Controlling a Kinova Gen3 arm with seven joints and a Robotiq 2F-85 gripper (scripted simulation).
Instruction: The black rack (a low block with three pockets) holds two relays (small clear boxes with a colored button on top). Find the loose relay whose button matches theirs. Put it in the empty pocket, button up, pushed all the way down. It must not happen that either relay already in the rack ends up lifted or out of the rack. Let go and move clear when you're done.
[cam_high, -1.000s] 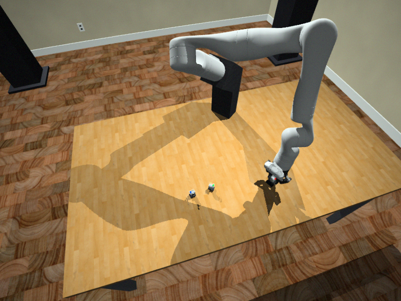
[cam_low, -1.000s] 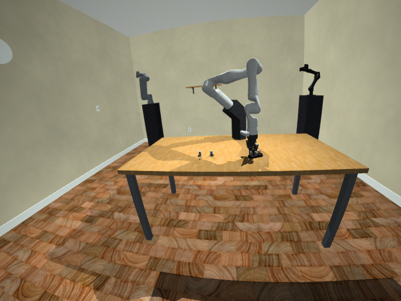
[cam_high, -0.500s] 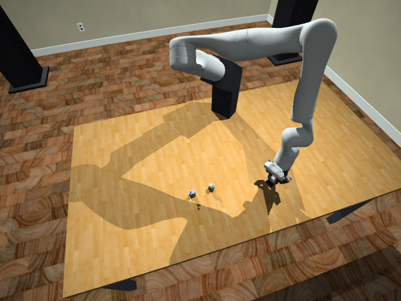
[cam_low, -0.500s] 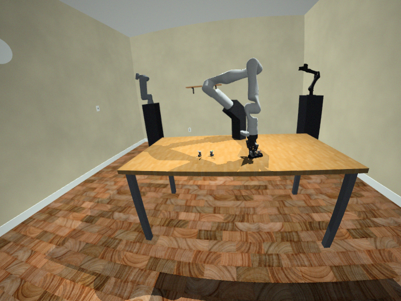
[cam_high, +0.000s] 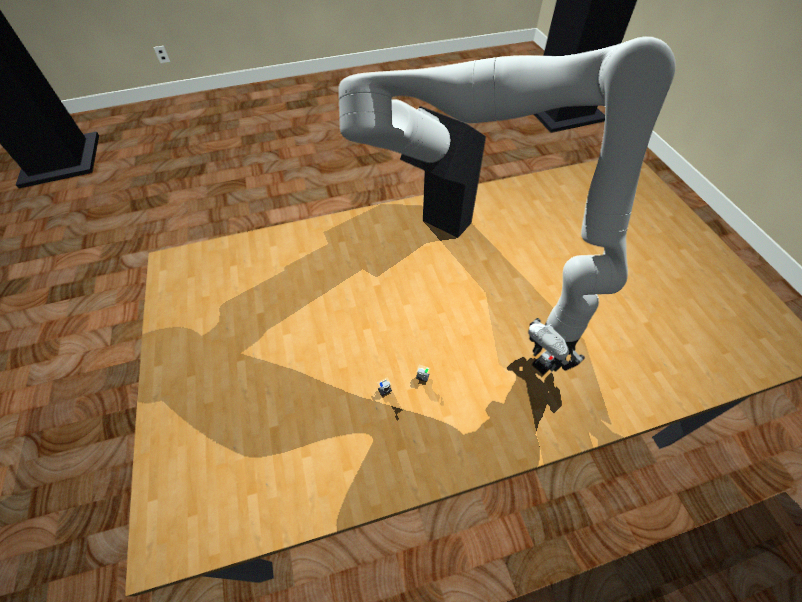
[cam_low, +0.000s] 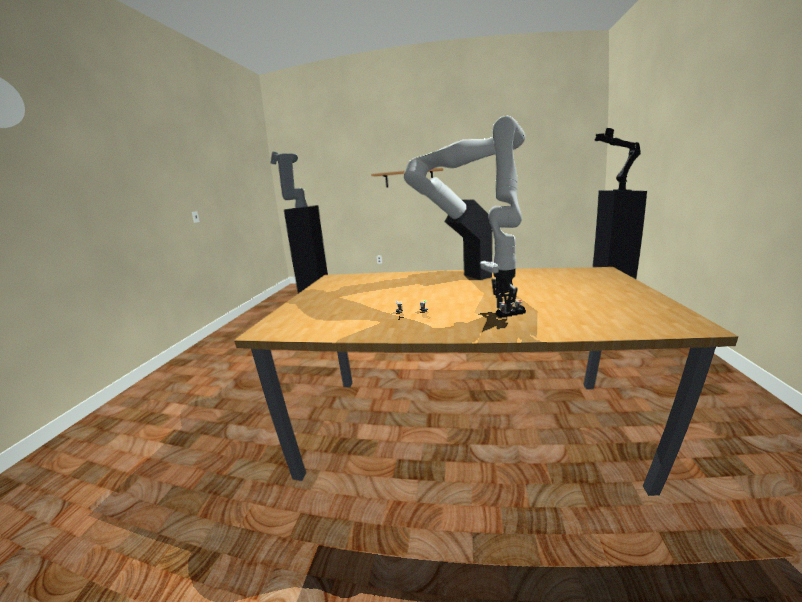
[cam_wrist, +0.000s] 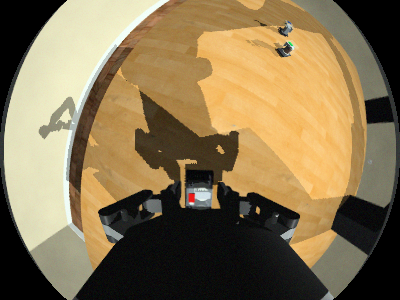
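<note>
Right now the black rack is 3 cm to the left of my hand, 3 cm below it and 1 cm behind it.
</note>
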